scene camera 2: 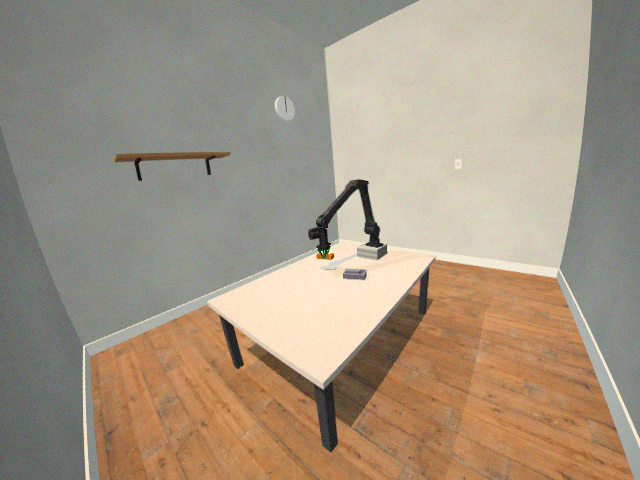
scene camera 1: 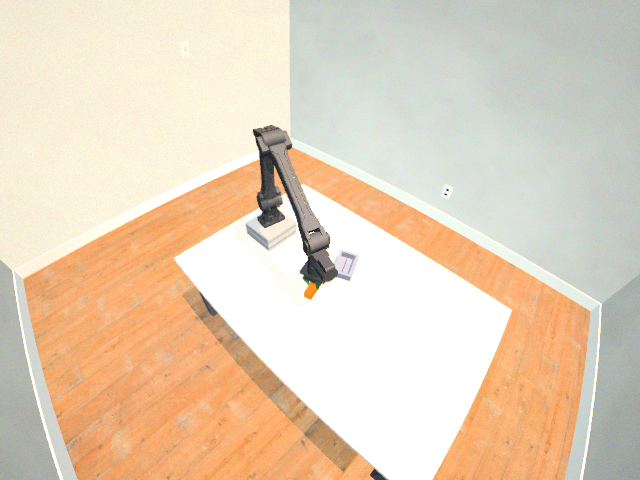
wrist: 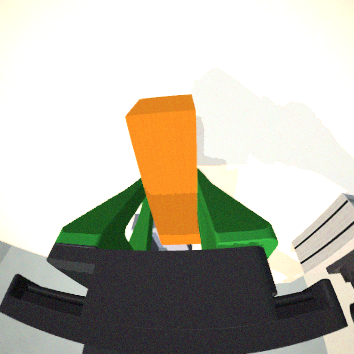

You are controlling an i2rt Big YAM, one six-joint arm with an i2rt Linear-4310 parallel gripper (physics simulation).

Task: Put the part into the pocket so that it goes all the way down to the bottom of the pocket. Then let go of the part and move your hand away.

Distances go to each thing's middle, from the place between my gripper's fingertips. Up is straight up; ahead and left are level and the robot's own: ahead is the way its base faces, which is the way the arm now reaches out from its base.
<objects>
Right now the orange L-shaped block (wrist: 162, 129) is 10 mm behind my hand and 10 mm above it.
</objects>
